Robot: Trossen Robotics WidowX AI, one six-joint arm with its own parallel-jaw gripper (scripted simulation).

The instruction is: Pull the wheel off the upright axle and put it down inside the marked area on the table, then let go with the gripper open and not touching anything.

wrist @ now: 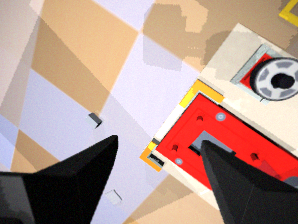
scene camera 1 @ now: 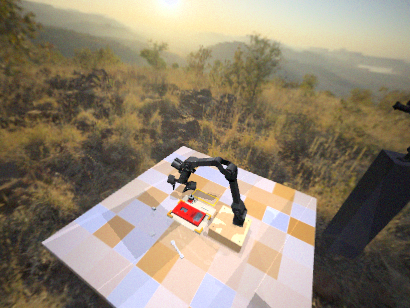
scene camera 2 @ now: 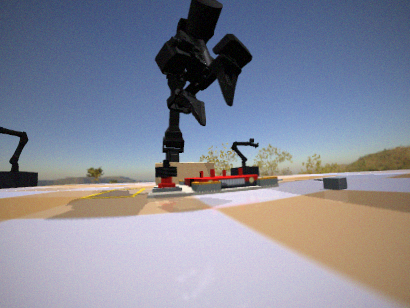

Observation:
The gripper (scene camera 2: 215, 116) is open, with nothing in its grasp.
The gripper is seen too in the wrist view (wrist: 159, 143).

